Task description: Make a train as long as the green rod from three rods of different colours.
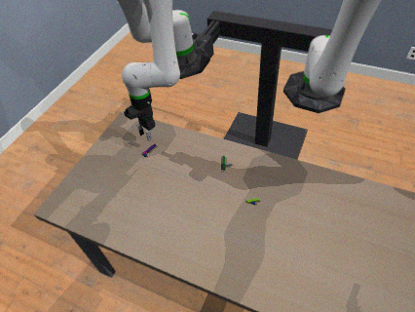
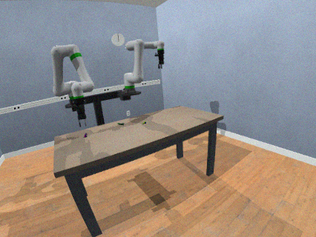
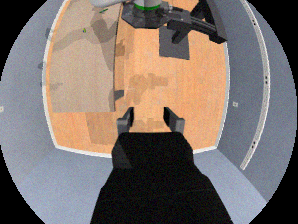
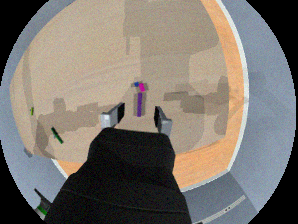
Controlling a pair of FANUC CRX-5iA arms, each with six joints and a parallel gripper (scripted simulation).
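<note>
Now: the purple rod 10 cm below my right hand, 1 cm to the left of it and 1 cm behind it. From my right hand the other things lie so: magenta rod 10 cm below, 3 cm ahead, 1 cm to the right; then green rod 38 cm to the left, 10 cm below, 6 cm behind; then grey rod 41 cm to the left, 10 cm below, 6 cm behind.
</note>
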